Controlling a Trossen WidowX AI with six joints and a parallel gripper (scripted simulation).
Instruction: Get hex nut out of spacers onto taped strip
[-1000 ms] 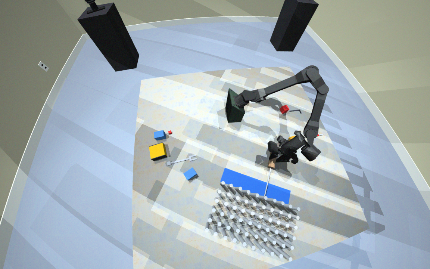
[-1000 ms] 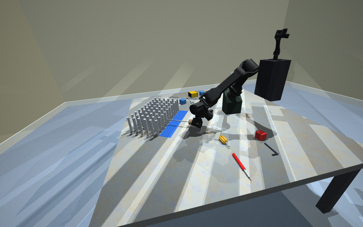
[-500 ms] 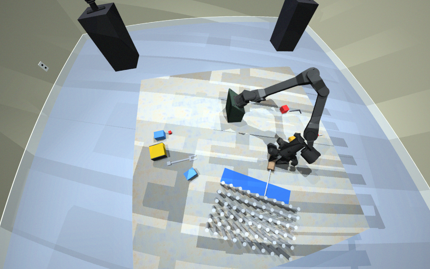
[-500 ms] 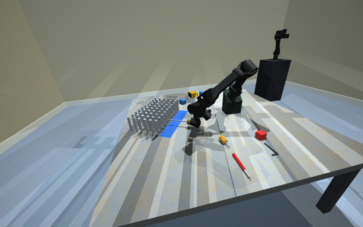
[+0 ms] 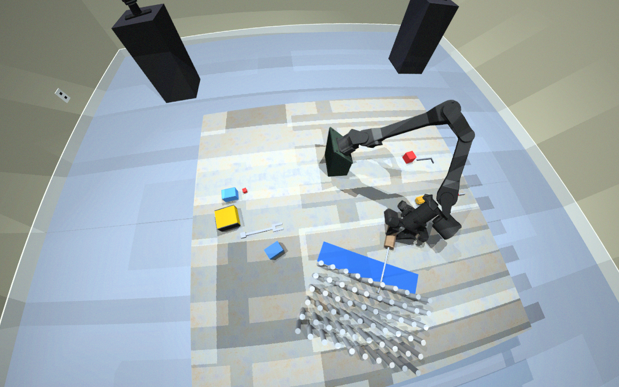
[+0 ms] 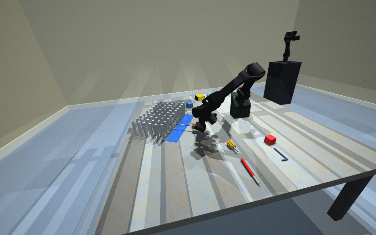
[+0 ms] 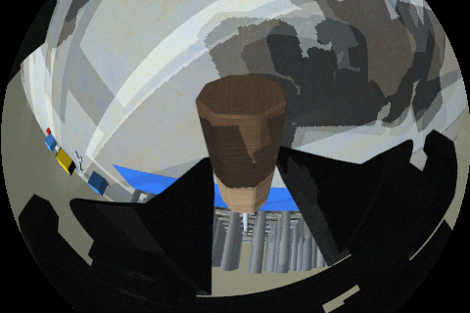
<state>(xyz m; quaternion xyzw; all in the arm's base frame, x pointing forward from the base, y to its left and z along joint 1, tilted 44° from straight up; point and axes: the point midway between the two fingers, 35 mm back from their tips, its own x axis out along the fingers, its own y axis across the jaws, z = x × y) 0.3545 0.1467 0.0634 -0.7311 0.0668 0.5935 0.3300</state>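
The blue taped strip lies 10 cm ahead of my gripper tip, 10 cm to the right of it and 4 cm below it. From my gripper tip the other things lie so: stubby yellow screwdriver (13 cm behind, 22 cm to the left, 2 cm below); then black hex key (33 cm behind, 35 cm to the left, 3 cm below); then red screwdriver (13 cm behind, 42 cm to the left, 3 cm below).
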